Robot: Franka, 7 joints.
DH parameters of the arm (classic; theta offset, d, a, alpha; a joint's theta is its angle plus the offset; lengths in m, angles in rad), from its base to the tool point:
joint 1: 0 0.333 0 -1.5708
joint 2: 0 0 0 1.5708
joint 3: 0 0.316 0.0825 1.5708
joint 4: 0 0 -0.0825 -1.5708
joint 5: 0 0.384 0 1.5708
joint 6: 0 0 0.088 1.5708
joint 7: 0 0.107 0 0
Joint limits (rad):
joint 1: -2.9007..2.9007
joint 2: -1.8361..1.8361
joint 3: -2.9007..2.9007
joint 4: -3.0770..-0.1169
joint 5: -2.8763..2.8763
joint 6: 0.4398..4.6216
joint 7: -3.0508..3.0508
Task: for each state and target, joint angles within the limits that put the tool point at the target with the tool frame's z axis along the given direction. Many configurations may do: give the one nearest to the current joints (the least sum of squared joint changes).
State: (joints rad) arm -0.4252 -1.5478 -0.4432 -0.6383 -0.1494 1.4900 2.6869
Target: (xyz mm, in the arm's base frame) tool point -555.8 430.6 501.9 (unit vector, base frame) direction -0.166 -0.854 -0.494
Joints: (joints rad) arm -1.1678 -1.4836 -0.9706 -0.6775 -0.8083 1.0561 2.6869
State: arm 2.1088 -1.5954 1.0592 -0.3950 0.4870 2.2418 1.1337
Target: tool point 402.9 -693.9 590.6 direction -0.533 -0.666 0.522
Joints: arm 2.3877 -1.5313 0.7590 -0.5787 0.3305 2.2137 1.1337
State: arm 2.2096 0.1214 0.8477 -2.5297 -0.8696 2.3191 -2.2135
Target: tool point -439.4 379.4 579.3 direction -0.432 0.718 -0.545
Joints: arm 1.8961 -0.0861 0.4575 -2.0275 -0.6999 2.8614 -2.2135
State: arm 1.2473 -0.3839 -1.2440 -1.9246 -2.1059 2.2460 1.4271
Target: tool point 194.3 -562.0 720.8 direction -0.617 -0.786 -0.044
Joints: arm 0.5826 -0.4446 -1.3551 -1.6153 -1.9551 1.6769 1.4271
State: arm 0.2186 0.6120 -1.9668 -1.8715 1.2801 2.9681 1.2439
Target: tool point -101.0 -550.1 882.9 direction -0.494 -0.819 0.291
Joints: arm -0.6653 0.7021 -1.7357 -1.2402 1.1299 3.0768 1.2439
